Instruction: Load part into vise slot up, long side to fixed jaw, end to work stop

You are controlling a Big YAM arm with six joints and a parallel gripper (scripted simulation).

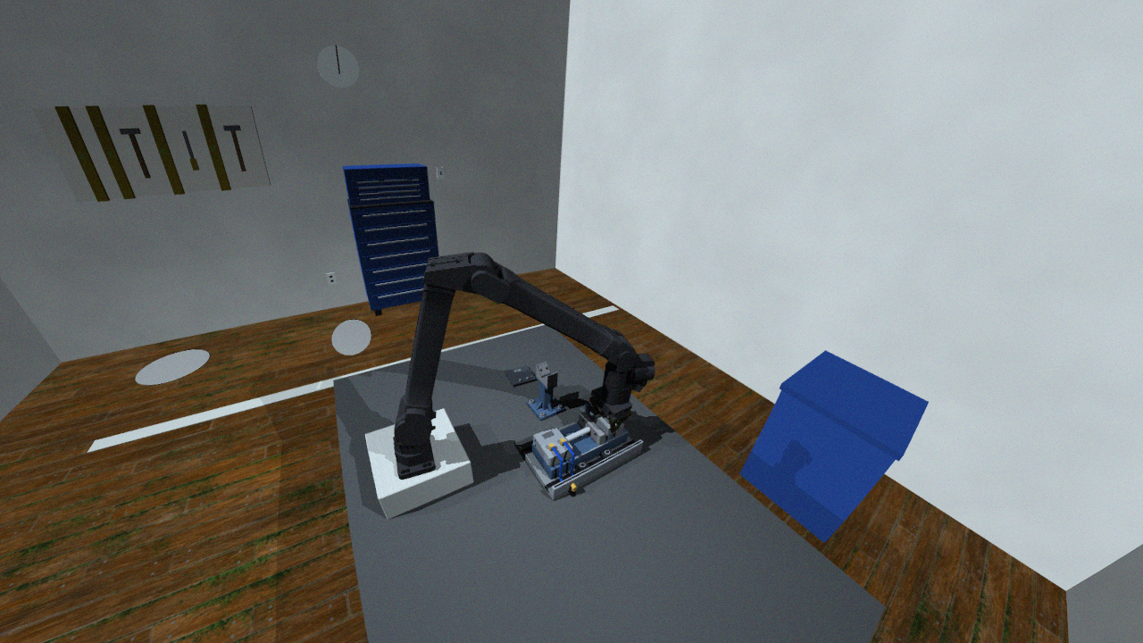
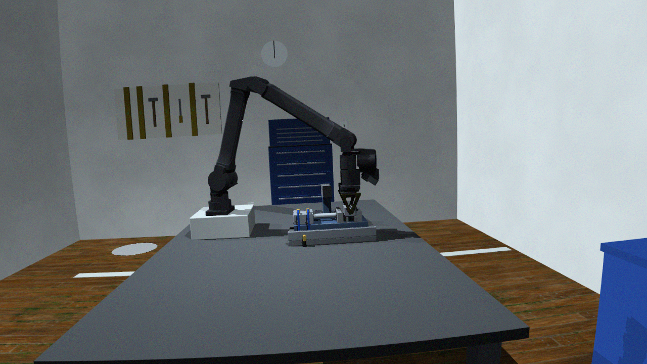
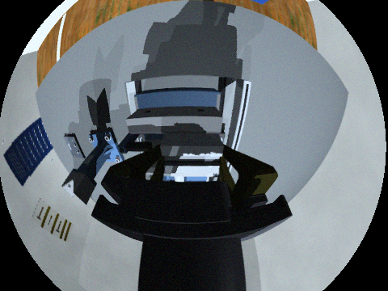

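Right now the part is right at my hand. The rest, counted from my hand: air cylinder 17 cm behind, 2 cm below; vise 7 cm behind, 6 cm below, 1 cm to the left.
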